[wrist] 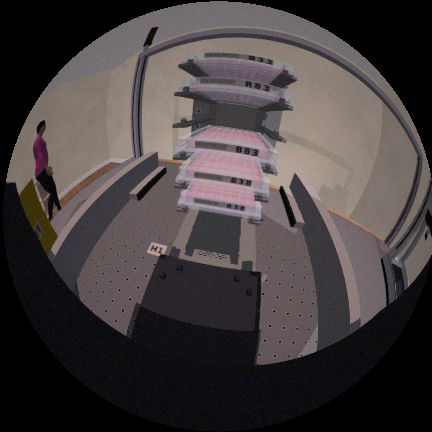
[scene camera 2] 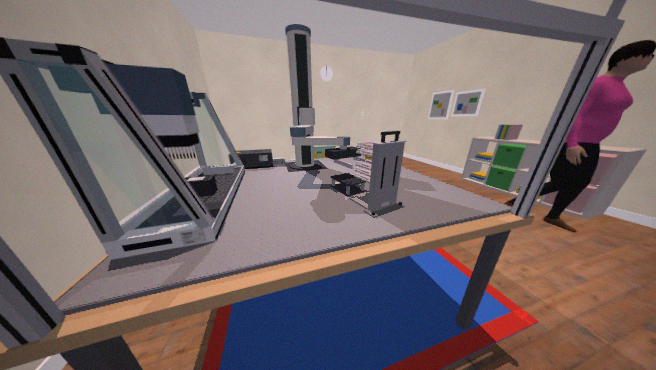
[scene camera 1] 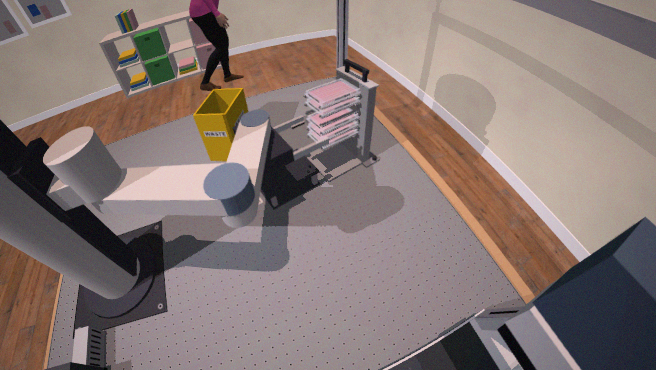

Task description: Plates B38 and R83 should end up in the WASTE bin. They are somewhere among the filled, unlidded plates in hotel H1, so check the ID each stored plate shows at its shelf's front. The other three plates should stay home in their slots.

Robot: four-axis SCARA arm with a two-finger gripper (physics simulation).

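Places are measured from the arm's base along level axes (x back, y right, z up), in metres.
Pixels of known places: gripper, fingertip midpoint: (wrist: 222,167) (scene camera 1: 314,128); arm's base, origin of the base link: (scene camera 2: 305,166) (scene camera 1: 122,277).
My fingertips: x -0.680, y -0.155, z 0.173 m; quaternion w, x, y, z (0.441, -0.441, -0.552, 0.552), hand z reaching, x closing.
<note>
Ahead of a thing's pixels: the offset from my fingertips to its top centre.
Hotel H1 (scene camera 1: 368,120) (scene camera 2: 386,175) (wrist: 248,240) holds five pink-filled, unlidded plates. In the wrist view the top plate {dz +0.106, dx -0.062, dy -0.014 m} (wrist: 235,67) seems to read B33. Below it are plate R83 {dz +0.077, dx -0.062, dy -0.014 m} (wrist: 237,92), a vacant shelf, plate B83 {dz +0.021, dx -0.062, dy -0.014 m} (wrist: 225,148), plate B38 {dz -0.007, dx -0.062, dy -0.014 m} (wrist: 220,175) and a lowest plate {dz -0.035, dx -0.062, dy -0.014 m} (wrist: 220,202), which seems to read R38. My gripper (scene camera 1: 316,131) (wrist: 222,167) is open with nothing between its pads. It points level at the hotel's front, its fingertips near the lower plates; exact height and gap are hard to tell. The yellow WASTE bin {dz +0.040, dx +0.245, dy -0.238 m} (scene camera 1: 212,145) (wrist: 35,215) stands left of the gripper, partly hidden by the arm.
A low black stand (scene camera 1: 302,167) (scene camera 2: 348,182) (wrist: 200,295) sits before the hotel, under the gripper. A large enclosed instrument (scene camera 1: 600,280) (scene camera 2: 150,100) stands on the table's other side. A person (scene camera 1: 215,40) (scene camera 2: 600,110) (wrist: 45,165) in pink is beyond the table.
</note>
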